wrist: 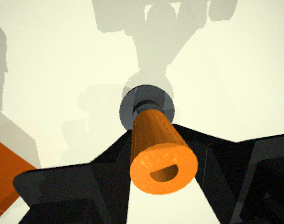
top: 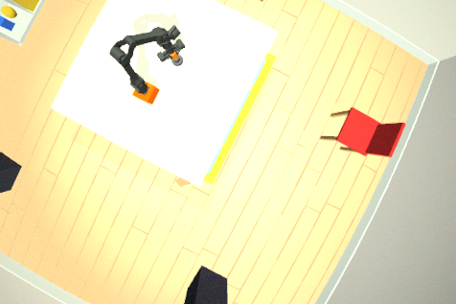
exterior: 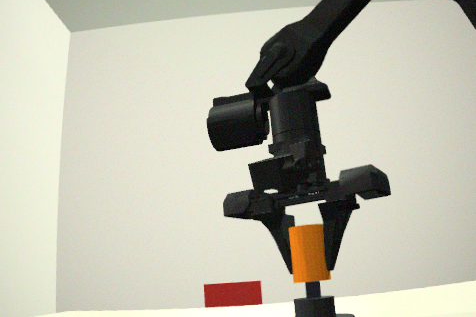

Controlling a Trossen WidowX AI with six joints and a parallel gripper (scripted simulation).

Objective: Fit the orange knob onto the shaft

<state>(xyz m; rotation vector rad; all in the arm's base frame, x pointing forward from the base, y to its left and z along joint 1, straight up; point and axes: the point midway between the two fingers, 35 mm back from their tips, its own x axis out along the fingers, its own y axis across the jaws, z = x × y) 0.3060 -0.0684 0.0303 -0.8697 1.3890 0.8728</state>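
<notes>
Right now my gripper tip is 20 mm below the orange knob. Round my gripper tip: dark shaft: 40 mm below.
</notes>
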